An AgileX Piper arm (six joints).
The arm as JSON. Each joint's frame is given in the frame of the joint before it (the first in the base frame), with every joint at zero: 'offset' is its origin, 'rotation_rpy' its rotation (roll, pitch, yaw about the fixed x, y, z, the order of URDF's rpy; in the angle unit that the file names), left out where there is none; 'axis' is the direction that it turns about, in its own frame. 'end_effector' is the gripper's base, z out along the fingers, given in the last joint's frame.
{
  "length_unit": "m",
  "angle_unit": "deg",
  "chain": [
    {
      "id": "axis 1",
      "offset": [
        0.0,
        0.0,
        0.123
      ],
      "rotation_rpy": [
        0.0,
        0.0,
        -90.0
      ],
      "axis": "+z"
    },
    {
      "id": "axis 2",
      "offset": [
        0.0,
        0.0,
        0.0
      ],
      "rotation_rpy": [
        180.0,
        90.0,
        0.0
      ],
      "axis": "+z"
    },
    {
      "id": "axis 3",
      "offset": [
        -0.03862,
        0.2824,
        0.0
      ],
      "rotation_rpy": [
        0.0,
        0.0,
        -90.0
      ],
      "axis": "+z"
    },
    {
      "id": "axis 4",
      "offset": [
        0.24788,
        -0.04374,
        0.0
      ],
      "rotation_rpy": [
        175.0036,
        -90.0,
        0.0
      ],
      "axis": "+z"
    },
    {
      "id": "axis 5",
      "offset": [
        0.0,
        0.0,
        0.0
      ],
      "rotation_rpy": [
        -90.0,
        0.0,
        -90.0
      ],
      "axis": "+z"
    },
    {
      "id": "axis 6",
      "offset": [
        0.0,
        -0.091,
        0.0
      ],
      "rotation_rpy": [
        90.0,
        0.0,
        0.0
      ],
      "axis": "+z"
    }
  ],
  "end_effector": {
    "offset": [
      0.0,
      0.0,
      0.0
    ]
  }
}
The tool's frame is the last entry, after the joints.
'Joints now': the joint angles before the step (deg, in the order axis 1, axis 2, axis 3, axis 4, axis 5, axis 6). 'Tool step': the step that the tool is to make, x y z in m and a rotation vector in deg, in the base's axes. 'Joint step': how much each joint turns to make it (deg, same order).
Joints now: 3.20, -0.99, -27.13, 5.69, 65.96, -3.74
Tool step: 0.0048, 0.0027, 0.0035, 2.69, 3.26, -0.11
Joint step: -0.02, 2.94, -0.83, 1.64, 0.81, 1.86
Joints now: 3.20, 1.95, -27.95, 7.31, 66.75, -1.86
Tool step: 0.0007, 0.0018, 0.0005, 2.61, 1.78, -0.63
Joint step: -0.03, 0.83, -0.26, 1.17, 0.79, 2.20
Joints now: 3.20, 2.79, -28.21, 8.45, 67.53, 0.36
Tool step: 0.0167, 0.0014, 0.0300, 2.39, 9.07, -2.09
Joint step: 0.06, 11.43, -7.46, 0.06, 4.42, 4.22
